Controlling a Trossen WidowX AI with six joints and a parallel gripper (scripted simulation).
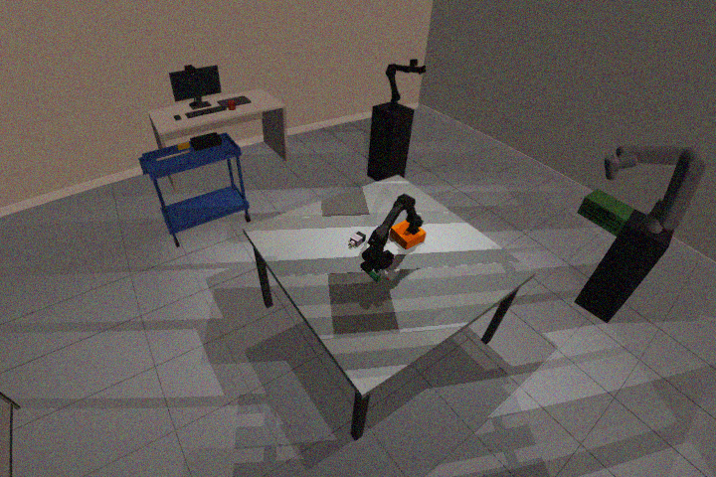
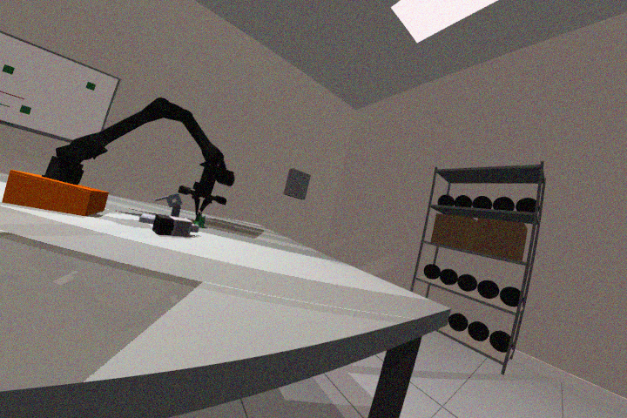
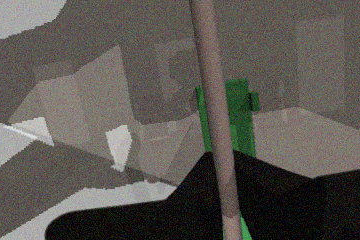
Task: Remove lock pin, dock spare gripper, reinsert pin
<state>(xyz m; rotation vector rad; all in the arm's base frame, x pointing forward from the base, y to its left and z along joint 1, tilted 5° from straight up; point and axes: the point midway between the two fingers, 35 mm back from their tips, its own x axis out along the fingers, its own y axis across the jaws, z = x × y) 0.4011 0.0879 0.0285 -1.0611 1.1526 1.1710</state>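
My gripper tip is 1 cm short of the green bracket, 3 cm to the left of it and 1 cm above it. Round my gripper tip: spare gripper 11 cm behind, 28 cm to the right, 1 cm below; then grey mount 13 cm behind, 13 cm to the right, 2 cm above.
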